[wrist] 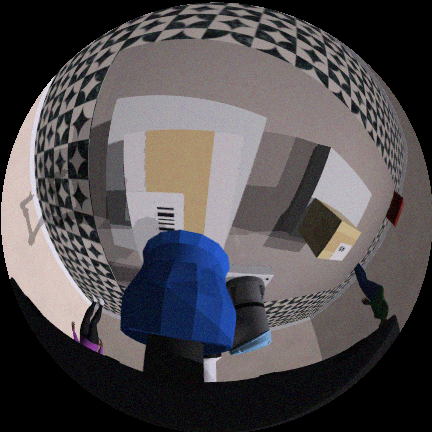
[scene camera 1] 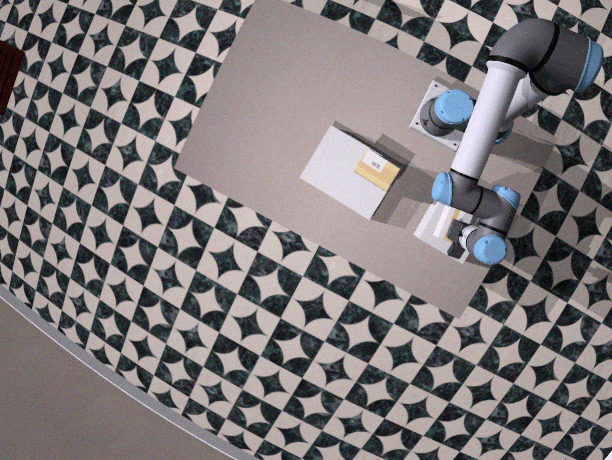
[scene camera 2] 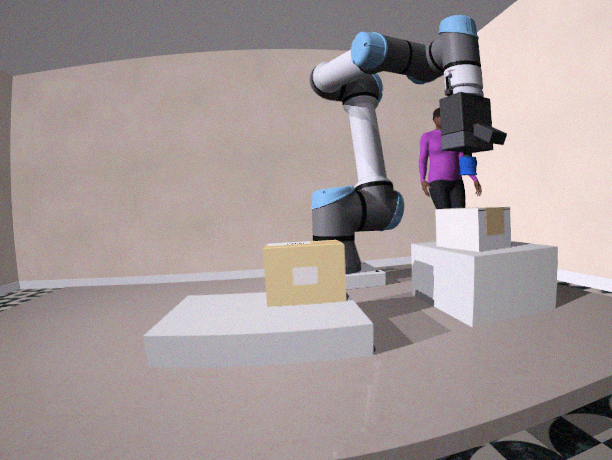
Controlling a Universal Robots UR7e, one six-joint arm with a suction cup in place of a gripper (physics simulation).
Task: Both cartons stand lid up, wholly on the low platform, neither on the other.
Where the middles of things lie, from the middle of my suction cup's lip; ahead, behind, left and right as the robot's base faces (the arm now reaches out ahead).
Labels:
My suction cup is now 20 mm past the taller block point(scene camera 2: 477, 288), 40 mm to the right of it and 210 mm above it. Round my suction cup: low white platform point(scene camera 2: 228, 330) 70 mm behind, 400 mm to the right, 250 mm below.

